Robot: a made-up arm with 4 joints.
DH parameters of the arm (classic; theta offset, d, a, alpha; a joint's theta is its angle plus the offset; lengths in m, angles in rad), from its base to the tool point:
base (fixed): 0 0.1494 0 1.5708
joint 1: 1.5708 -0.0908 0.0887 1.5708
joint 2: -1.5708 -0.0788 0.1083 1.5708
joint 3: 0 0.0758 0.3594 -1.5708
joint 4: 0 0.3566 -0.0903 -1.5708
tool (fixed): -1.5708 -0.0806 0 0
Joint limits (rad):
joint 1: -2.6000..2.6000
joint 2: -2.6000..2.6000
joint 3: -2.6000..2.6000
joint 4: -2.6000..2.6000
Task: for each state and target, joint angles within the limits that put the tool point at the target. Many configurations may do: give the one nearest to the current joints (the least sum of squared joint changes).
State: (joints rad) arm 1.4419 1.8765 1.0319 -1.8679
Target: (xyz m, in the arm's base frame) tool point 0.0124 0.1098 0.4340
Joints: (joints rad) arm 1.8372 1.7477 1.3415 -1.5426
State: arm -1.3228 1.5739 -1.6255 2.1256
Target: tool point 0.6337 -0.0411 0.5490
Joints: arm -2.0101 2.1442 -1.8192 2.5435
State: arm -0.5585 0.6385 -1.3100 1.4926
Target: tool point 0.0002 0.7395 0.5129
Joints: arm -0.6811 0.5336 -0.9441 1.6078
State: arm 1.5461 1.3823 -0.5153 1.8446
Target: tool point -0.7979 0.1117 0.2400
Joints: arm 1.3442 1.7165 -0.6690 2.0067
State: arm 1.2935 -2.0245 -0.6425 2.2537
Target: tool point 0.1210 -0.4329 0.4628
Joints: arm 1.7130 -2.4900 0.0327 2.0699
